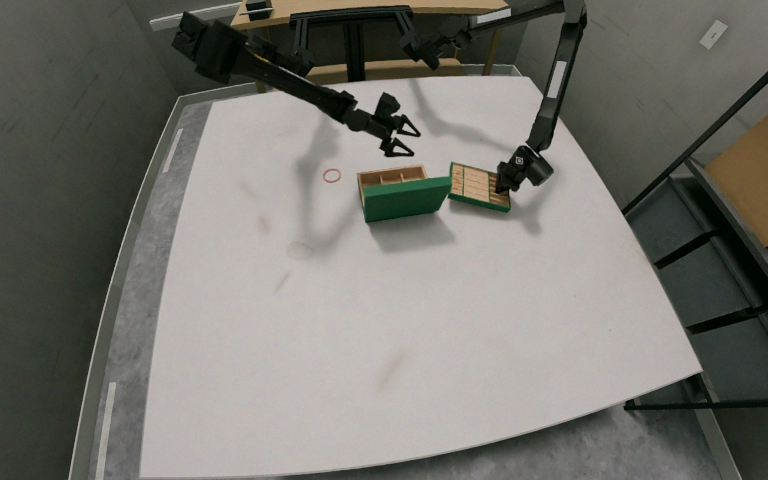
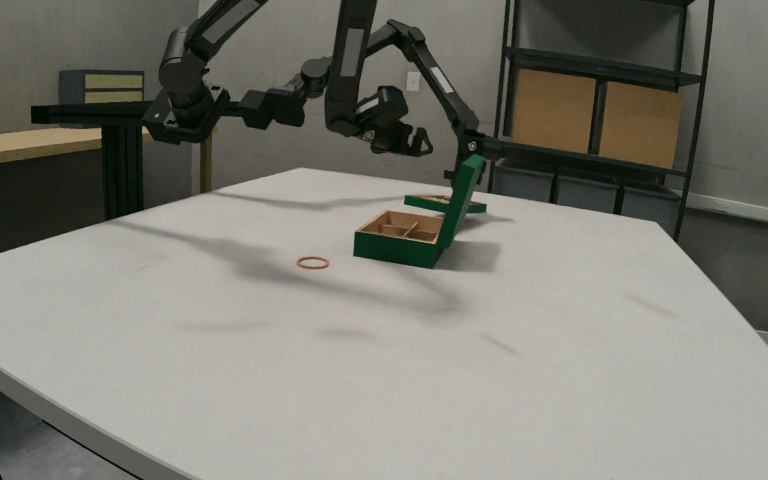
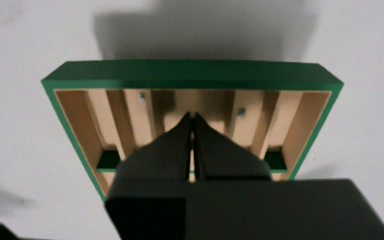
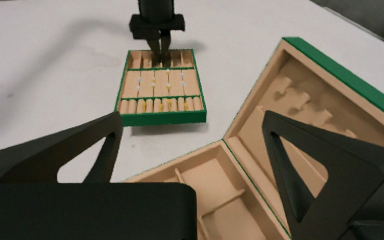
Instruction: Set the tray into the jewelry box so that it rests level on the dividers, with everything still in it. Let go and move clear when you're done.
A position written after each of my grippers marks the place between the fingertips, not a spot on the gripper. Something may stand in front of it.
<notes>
In view: my left gripper (image 3: 192, 119), my right gripper (image 2: 416, 149) and a green jewelry box (image 1: 414, 193).
My left gripper also shows in image 4 (image 4: 161, 66). My right gripper shows as well in image 1 (image 1: 417, 145) and in image 4 (image 4: 192, 119).
</notes>
